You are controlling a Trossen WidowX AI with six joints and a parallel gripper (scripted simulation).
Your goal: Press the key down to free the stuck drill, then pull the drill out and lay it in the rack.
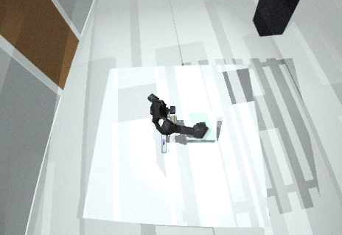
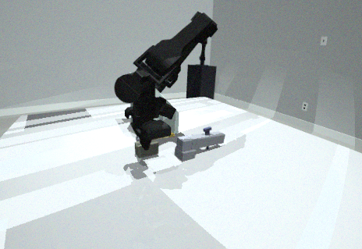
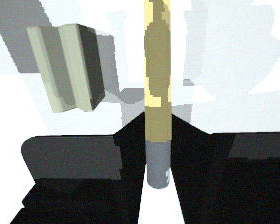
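My gripper tip is now 7 cm past the rack, 4 cm to the right of it and 4 cm above it. Also, from my gripper tip: small blue key 2 cm ahead, 22 cm to the left, 1 cm below; grey housing 2 cm ahead, 20 cm to the left, 3 cm below; drill 4 cm to the left, 3 cm above.
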